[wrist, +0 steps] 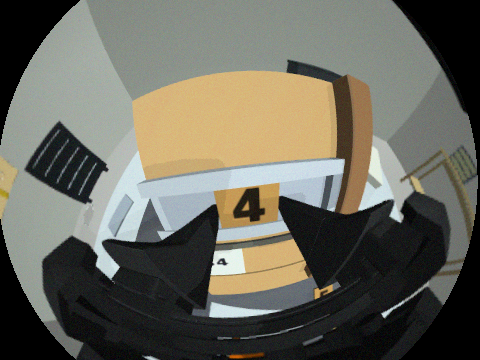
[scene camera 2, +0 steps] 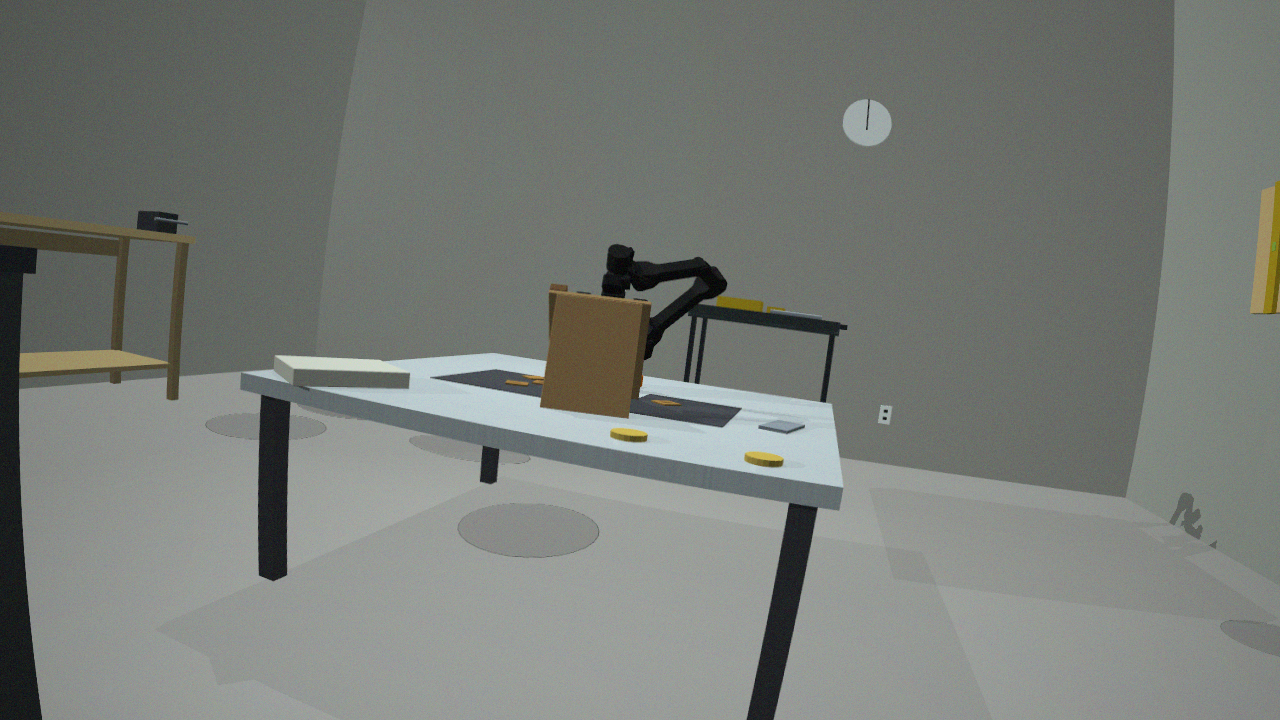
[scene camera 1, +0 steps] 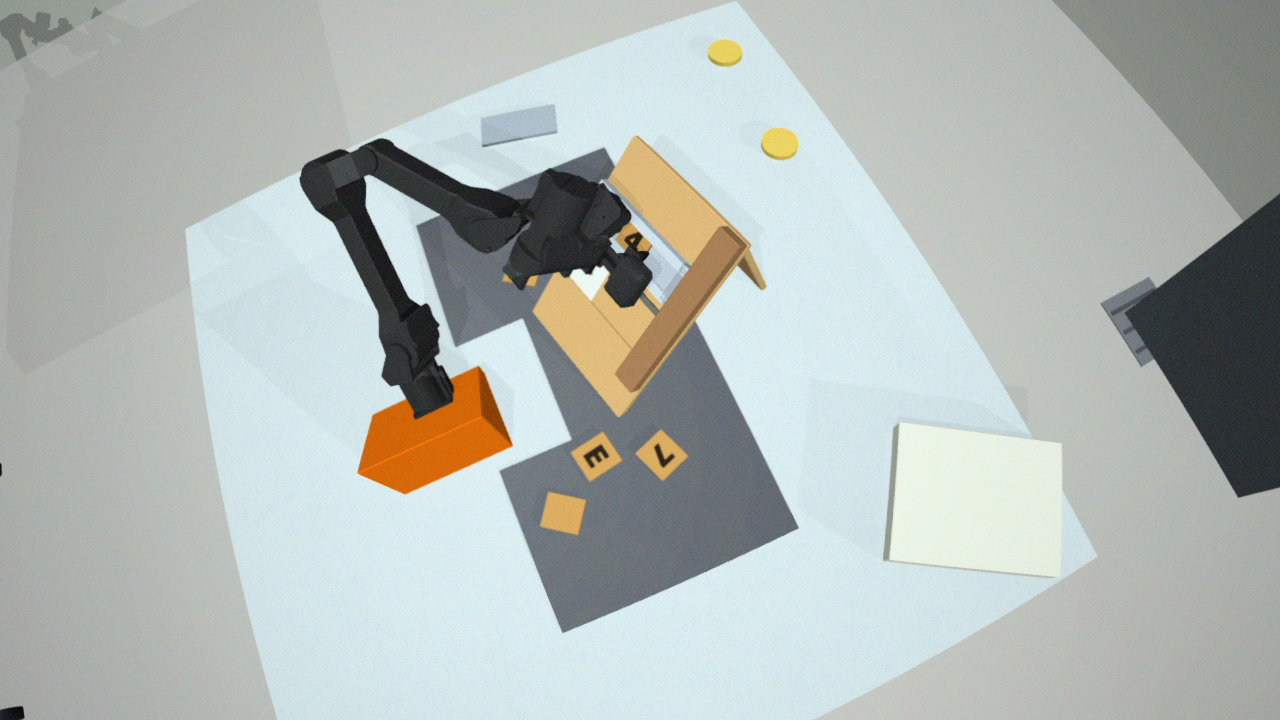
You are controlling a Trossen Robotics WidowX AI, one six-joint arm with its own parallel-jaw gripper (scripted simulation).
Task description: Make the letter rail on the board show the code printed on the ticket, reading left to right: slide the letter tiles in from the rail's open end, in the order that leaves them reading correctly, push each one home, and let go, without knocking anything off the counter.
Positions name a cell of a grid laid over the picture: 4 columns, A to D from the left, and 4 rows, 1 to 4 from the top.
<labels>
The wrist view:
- my gripper: C3
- tile marked 4: B3, held by my gripper
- white ticket: B3
</labels>
